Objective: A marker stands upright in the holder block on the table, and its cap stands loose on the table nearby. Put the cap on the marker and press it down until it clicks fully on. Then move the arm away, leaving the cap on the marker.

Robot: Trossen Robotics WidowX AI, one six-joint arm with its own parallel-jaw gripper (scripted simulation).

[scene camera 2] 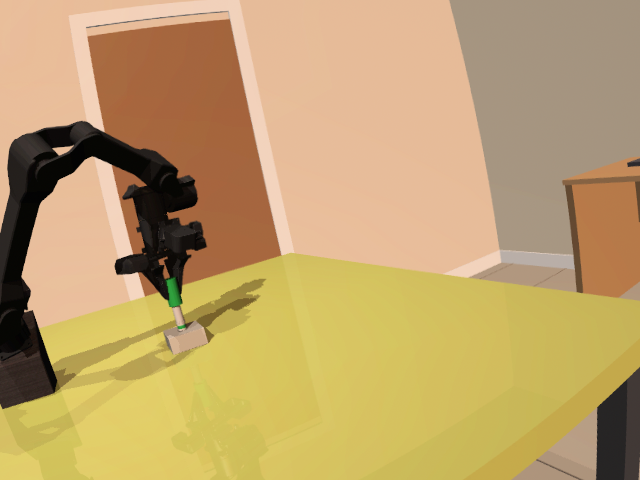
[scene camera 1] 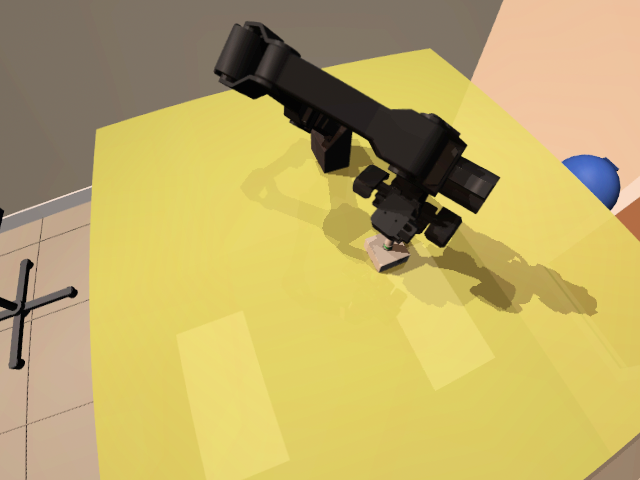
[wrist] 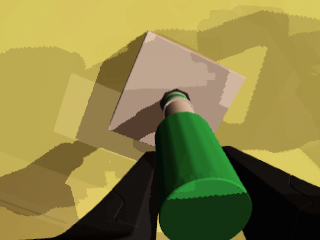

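Note:
There's a green cap, and my gripper (scene camera 1: 395, 229) is holding it; you'd also find that gripper in scene camera 2 (scene camera 2: 173, 297) and in the wrist view (wrist: 188, 158).

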